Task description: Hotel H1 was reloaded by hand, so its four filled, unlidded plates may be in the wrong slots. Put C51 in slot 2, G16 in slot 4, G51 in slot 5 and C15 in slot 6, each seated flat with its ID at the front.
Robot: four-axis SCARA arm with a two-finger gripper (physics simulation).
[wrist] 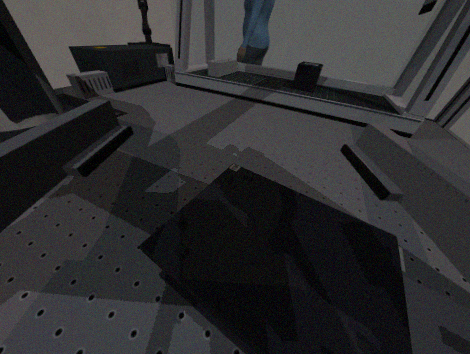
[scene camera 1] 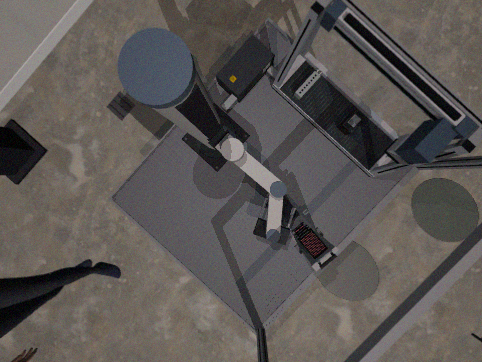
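Pixels of known places: gripper, fingertip midpoint: (wrist: 239, 126); arm's base, link origin: (wrist: 30, 125).
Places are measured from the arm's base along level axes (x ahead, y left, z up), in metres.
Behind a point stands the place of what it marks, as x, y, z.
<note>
My gripper (scene camera 1: 279, 210) @[0.538, -0.027, 0.142] (wrist: 239, 126) @[0.538, -0.027, 0.142] is open, with its fingers wide apart and nothing between them. It is partly hidden under the pale arm in the scene view. In the wrist view a large dark, square-topped thing (wrist: 280, 250) @[0.590, -0.055, 0.073] lies low in front of and between the fingers; whether it is part of hotel H1 cannot be told. A dark holder with a plate of red wells (scene camera 1: 312, 241) @[0.751, -0.062, 0.291] stands to the lower right of the gripper in the scene view. No plate IDs or slot numbers can be read, and the four named plates cannot be identified.
A dark box with a yellow mark (scene camera 1: 246, 66) @[-0.110, 0.400, 0.128] (wrist: 122, 65) @[-0.034, 0.302, 0.086] stands at the deck's far edge. Beside it is a framed enclosure (scene camera 1: 327, 132) @[0.475, 0.458, 0.061] (wrist: 300, 108) @[0.546, 0.450, 0.025] holding a small dark block (scene camera 1: 352, 121) @[0.525, 0.565, 0.133] (wrist: 308, 76) @[0.536, 0.515, 0.104]. The perforated deck (scene camera 1: 165, 190) @[-0.011, -0.453, 0.013] (wrist: 45, 255) @[0.389, -0.137, 0.013] carries broad shadows.
</note>
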